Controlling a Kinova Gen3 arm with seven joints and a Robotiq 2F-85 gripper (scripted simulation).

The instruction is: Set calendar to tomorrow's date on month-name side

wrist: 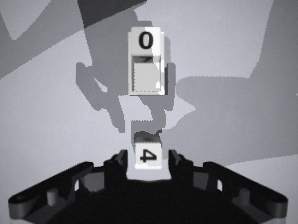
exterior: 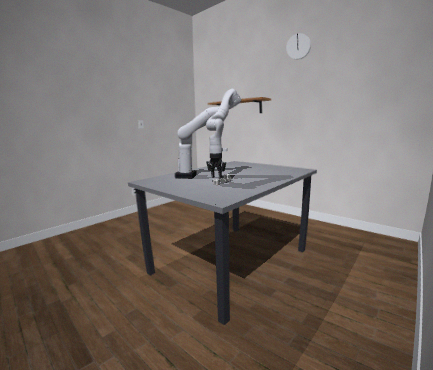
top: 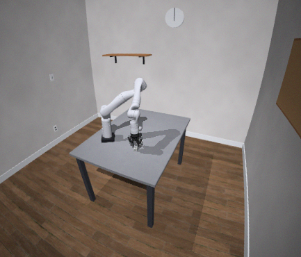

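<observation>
Now: the white digit cube 40 mm below my hand. From my hand the other things lie so: calendar tray (110 mm to the left, 50 mm below).
</observation>
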